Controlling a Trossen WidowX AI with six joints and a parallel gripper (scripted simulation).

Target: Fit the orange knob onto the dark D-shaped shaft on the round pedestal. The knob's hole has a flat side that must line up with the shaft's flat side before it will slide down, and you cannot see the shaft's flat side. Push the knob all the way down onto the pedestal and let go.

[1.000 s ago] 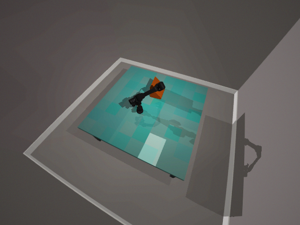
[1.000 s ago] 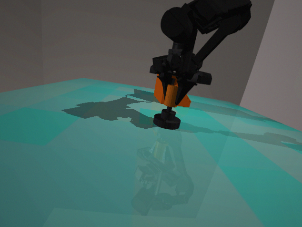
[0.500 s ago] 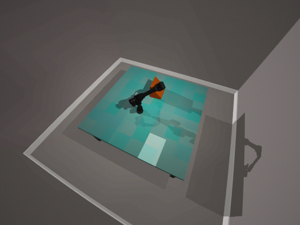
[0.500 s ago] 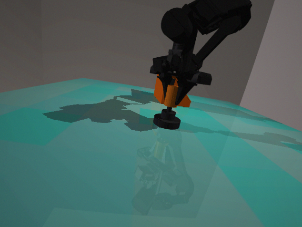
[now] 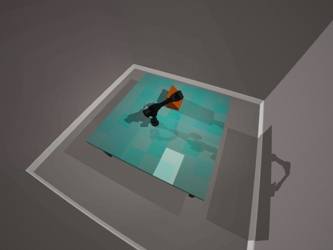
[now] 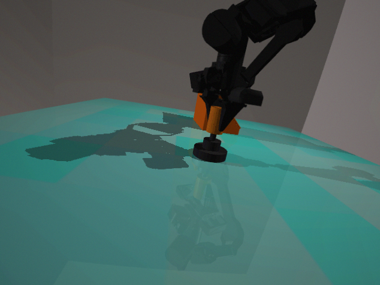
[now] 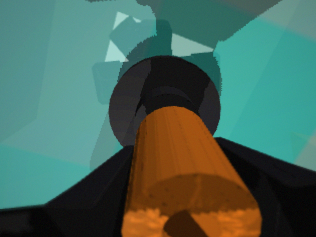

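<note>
Right now the orange knob is 20 mm above my gripper tip. Round my gripper tip: pedestal (40 mm below).
</note>
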